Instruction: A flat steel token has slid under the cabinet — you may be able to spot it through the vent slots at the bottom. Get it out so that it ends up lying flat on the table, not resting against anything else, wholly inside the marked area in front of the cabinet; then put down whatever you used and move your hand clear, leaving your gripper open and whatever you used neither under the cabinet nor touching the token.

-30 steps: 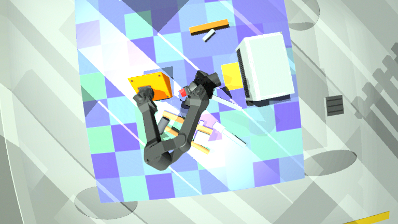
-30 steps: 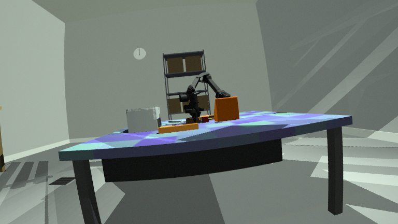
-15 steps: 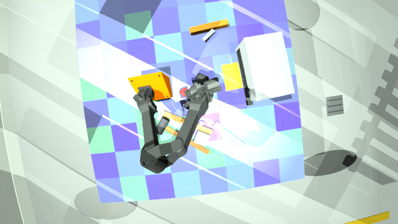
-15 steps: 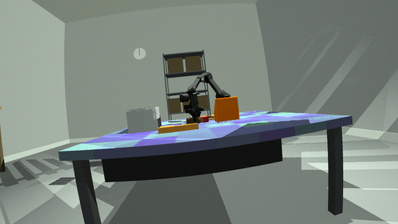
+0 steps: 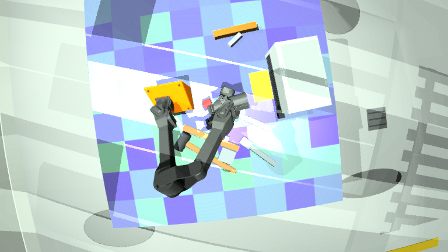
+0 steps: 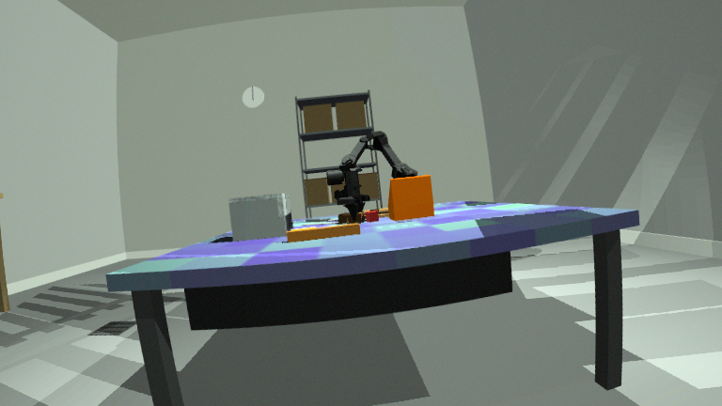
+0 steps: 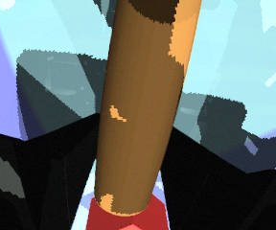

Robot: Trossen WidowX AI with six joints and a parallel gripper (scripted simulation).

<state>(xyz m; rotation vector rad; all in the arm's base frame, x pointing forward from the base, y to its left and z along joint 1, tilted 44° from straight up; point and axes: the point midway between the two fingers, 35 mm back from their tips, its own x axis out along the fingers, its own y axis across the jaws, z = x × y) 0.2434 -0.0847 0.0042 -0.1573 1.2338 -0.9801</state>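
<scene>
My gripper tip is 80 mm past the flat wooden stick and 140 mm to the left of it. Round my gripper tip: grey flat tool: 130 mm ahead, 240 mm to the right; then small pale flat piece: 330 mm ahead, 50 mm to the left, 10 mm below; then red cube: 60 mm behind, 30 mm to the left, 10 mm above.
</scene>
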